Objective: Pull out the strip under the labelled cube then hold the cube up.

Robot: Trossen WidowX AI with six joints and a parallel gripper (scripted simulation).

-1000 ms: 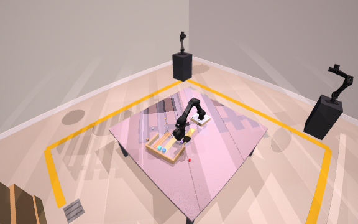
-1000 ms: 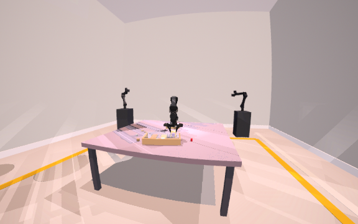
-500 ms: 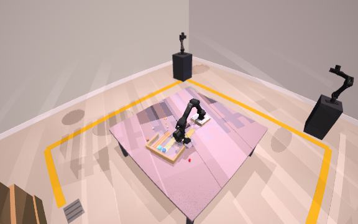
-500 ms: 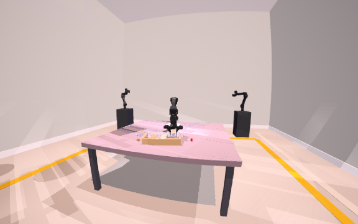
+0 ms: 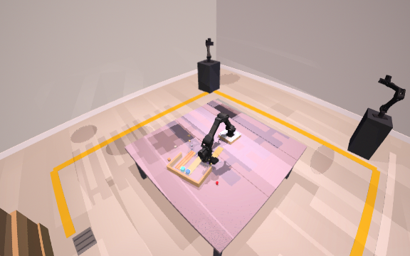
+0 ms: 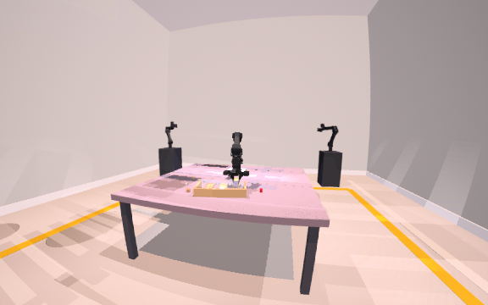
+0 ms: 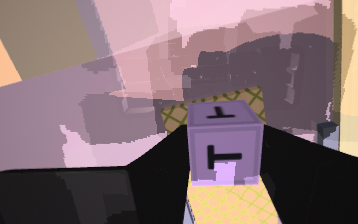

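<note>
Now: the orange cross-hatched strip 11 cm behind my gripper tip, 2 cm to the right of it and 1 cm below it. Round my gripper tip: red thing 11 cm ahead, 19 cm to the left.
</note>
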